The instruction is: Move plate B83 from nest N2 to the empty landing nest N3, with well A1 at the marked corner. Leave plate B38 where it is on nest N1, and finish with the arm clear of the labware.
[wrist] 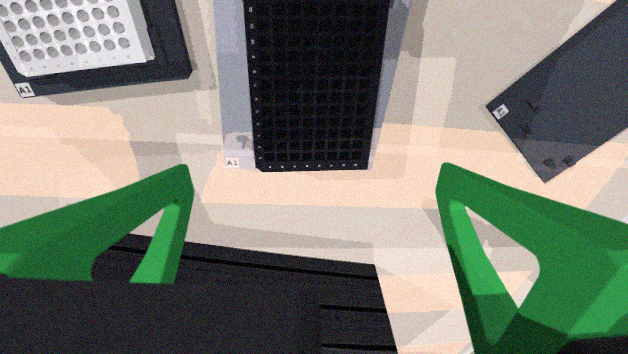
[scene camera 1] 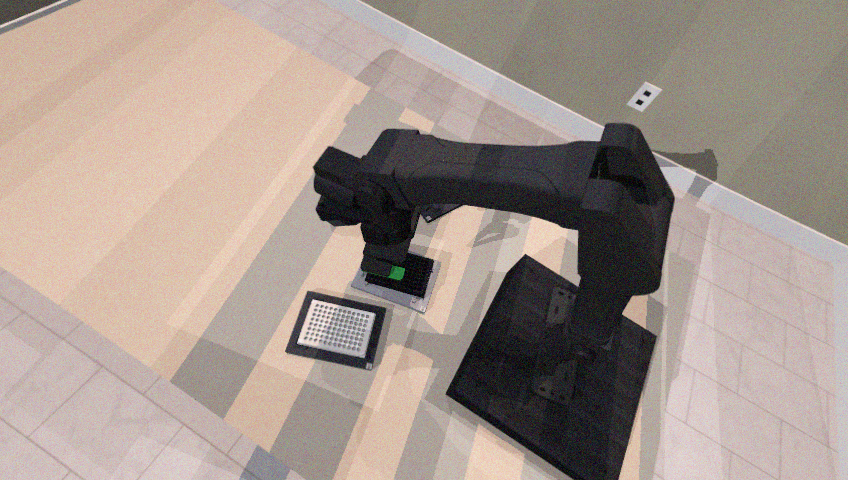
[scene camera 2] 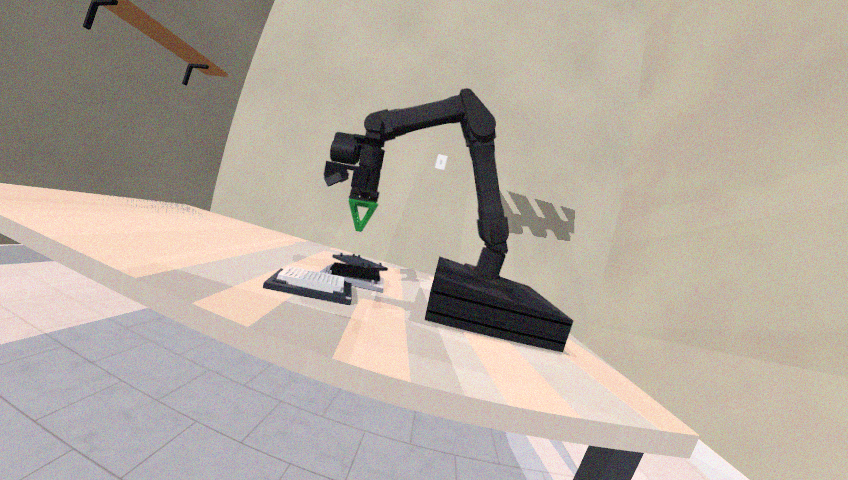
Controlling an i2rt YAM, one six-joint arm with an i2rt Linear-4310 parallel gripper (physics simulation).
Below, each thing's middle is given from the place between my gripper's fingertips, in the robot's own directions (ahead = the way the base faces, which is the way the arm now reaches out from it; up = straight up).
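Labels:
So you can picture it, the grey nest plate (scene camera 1: 419, 304) is 12 cm below my hand, and it's also 1 cm to the right of the hand and 1 cm behind it.

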